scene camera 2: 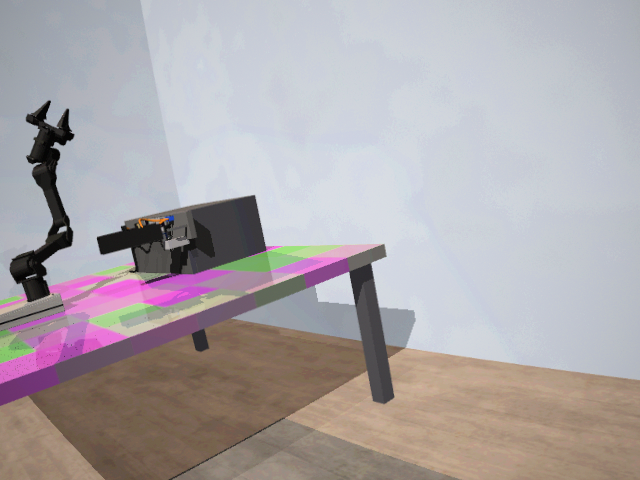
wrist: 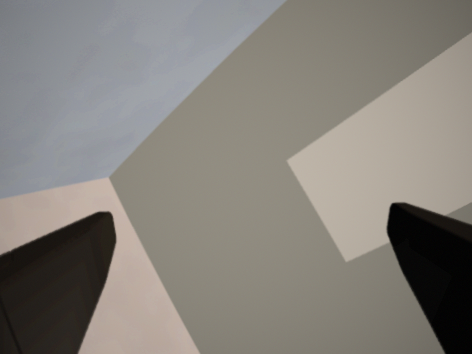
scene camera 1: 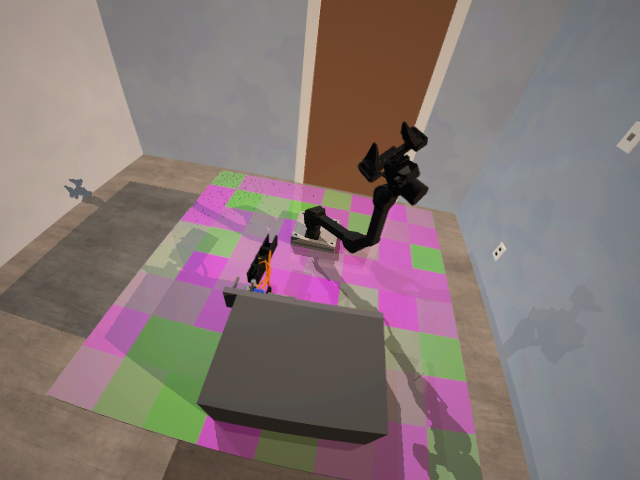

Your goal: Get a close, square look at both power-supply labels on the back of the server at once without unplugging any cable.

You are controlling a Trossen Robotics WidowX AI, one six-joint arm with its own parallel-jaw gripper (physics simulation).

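Where they show: gripper, fingertip midpoint: (scene camera 2: 58, 104) (wrist: 252, 222) (scene camera 1: 389, 132); arm's base, link origin: (scene camera 2: 38, 298) (scene camera 1: 312, 234).
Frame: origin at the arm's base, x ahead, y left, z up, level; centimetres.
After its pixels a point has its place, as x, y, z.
Note:
The server (scene camera 1: 299, 361) {63.3, 7.9, 15.9} (scene camera 2: 230, 237) {64.2, -13.6, 3.5} is a big dark grey box on the checkered table (scene camera 1: 175, 335) {58.0, -35.7, -4.8} (scene camera 2: 281, 293) {45.4, -64.2, -7.6}. Its cabled end faces the arm's base. Orange cables (scene camera 1: 268, 268) {33.6, -9.8, 11.8} (scene camera 2: 149, 221) and a long black cable-management arm (scene camera 1: 262, 258) {32.9, -12.1, 15.6} (scene camera 2: 124, 240) {26.5, -14.9, 11.5} stick out from one side of that end. A blue part (scene camera 1: 258, 291) {46.3, -8.8, 16.0} (scene camera 2: 169, 219) {44.7, -10.5, 14.2} sits by the cables. The power-supply labels cannot be made out in any view. My gripper (scene camera 1: 389, 133) {24.6, 17.4, 61.3} (scene camera 2: 57, 105) {24.6, 17.4, 61.3} (wrist: 252, 222) {24.6, 17.4, 61.3} is open and empty, raised high above the table, apart from the server and cables, with its fingers pointing upward.
The arm's pale base plate (scene camera 1: 315, 245) {4.9, 2.6, -1.8} (scene camera 2: 51, 305) {1.6, -9.0, -2.0} stands on the table beyond the server's cabled end. A brown door (scene camera 1: 377, 77) is behind the arm. In the wrist view, a pale rectangular panel (wrist: 380, 150) shows on the grey ceiling (wrist: 225, 150), beside walls.

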